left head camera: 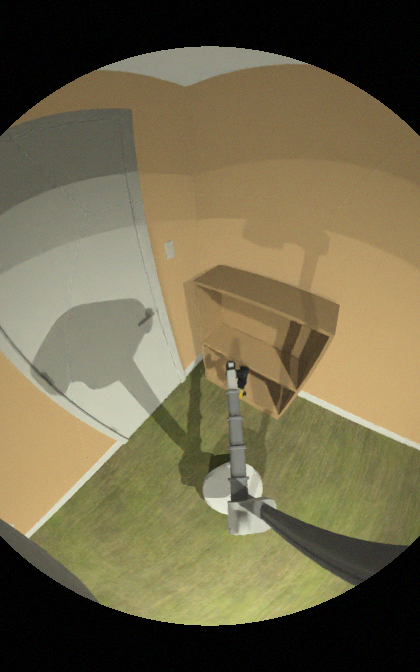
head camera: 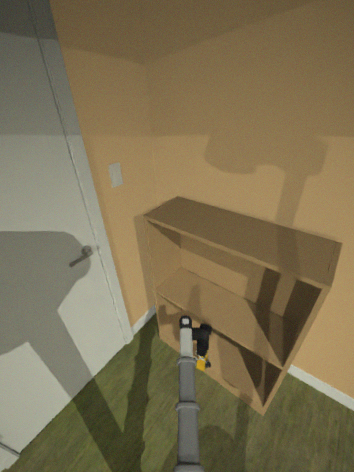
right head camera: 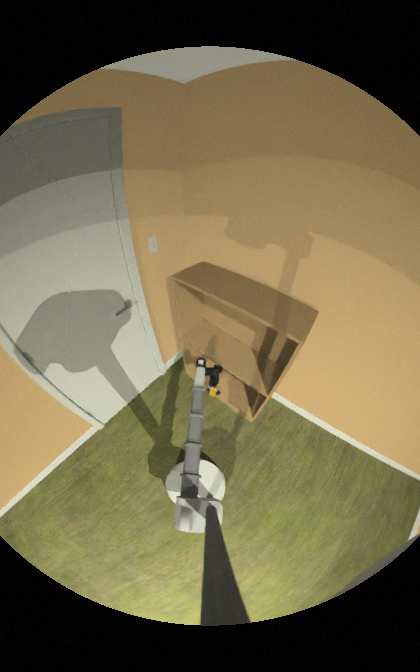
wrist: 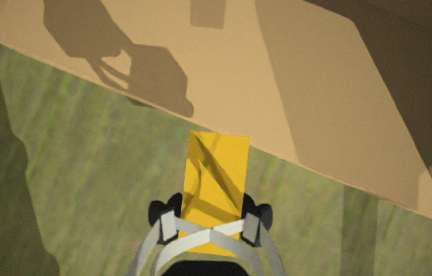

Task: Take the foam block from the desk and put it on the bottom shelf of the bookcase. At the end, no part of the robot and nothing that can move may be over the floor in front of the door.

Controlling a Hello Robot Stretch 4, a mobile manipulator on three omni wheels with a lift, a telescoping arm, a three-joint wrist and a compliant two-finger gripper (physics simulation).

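Places are measured from the robot's base along level axes (x ahead, y left, z up), in centimetres.
Pixels of known places: gripper, between the fingertips: (head camera: 201, 364) (wrist: 210, 209).
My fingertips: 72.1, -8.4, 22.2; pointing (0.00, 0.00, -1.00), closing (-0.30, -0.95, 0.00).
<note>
Behind a point stands the place of what it marks, as x, y, z.
The yellow foam block (head camera: 201, 364) @[70.1, -8.2, 26.9] (left head camera: 242, 394) (right head camera: 213, 392) (wrist: 215, 170) @[75.9, -9.9, 26.9] is held between the two fingers of my gripper (wrist: 210, 209) @[72.1, -8.4, 22.2], which is shut on it. In the wrist view the block's far end points at the front edge of a tan bookcase board, with green floor showing around the block. The bookcase (head camera: 240, 240) @[80.4, -22.2, 103.2] (left head camera: 270, 295) (right head camera: 245, 302) stands against the wall, open towards me. Its bottom shelf (head camera: 235, 377) @[71.7, -29.7, 7.2] is partly hidden by the wrist and the middle shelf. The gripper is at the front of the lower opening. The desk does not show.
The white door (head camera: 30, 200) @[82.8, 56.7, 121.6] (left head camera: 90, 250) (right head camera: 75, 260) is at the left, with its handle (head camera: 82, 255) @[92.0, 49.9, 88.1] facing the room. My extended arm (head camera: 187, 425) @[33.1, 0.2, 64.7] (left head camera: 237, 435) (right head camera: 194, 430) reaches from the base (left head camera: 215, 490) (right head camera: 180, 482) to the bookcase. The bookcase's right side panel stands right of the gripper.
</note>
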